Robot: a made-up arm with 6 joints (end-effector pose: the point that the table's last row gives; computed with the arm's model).
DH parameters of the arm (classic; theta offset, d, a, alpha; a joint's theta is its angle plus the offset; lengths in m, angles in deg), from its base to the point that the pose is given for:
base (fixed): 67.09 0 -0.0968 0
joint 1: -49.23 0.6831 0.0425 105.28
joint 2: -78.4 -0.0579 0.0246 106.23
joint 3: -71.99 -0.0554 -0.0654 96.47
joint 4: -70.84 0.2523 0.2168 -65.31
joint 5: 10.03 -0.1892 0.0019 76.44
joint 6: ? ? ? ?
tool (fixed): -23.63 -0.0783 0 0
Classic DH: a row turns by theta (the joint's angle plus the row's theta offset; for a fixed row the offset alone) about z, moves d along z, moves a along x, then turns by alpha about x.
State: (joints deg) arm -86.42 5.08 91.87 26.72 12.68 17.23
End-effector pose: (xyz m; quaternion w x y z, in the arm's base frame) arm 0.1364 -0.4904 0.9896 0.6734 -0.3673 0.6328 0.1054
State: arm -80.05 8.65 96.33 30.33 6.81 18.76
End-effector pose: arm 0.1727 -0.4696 0.9839 0.6648 -0.4211 0.5990 0.1481
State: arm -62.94 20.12 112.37 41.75 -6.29 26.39
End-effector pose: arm 0.2464 -0.4268 0.9620 0.6427 -0.4912 0.5264 0.2618
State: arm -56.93 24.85 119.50 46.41 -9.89 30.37
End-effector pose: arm 0.2609 -0.4201 0.9527 0.6404 -0.4892 0.5125 0.2965
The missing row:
joint 6: 28.06 -0.0059 -0.2149 -67.86
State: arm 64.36 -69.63 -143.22 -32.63 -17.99 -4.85
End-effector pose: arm -0.3139 -0.2910 0.4688 0.8054 0.0246 0.5906 0.0438
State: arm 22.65 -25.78 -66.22 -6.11 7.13 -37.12
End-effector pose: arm 0.1580 -0.2546 0.4886 0.9502 -0.0428 0.1690 0.2582
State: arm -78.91 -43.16 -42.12 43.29 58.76 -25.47
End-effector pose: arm -0.0344 -0.5968 0.5740 0.9715 -0.0634 0.0574 0.2209
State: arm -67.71 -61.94 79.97 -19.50 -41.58 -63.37
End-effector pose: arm 0.1626 -0.1785 0.6625 0.3254 -0.9125 0.1685 -0.1820
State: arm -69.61 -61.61 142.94 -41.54 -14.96 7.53
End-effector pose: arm 0.4168 0.0886 0.7167 0.0963 -0.8028 0.1582 0.5668
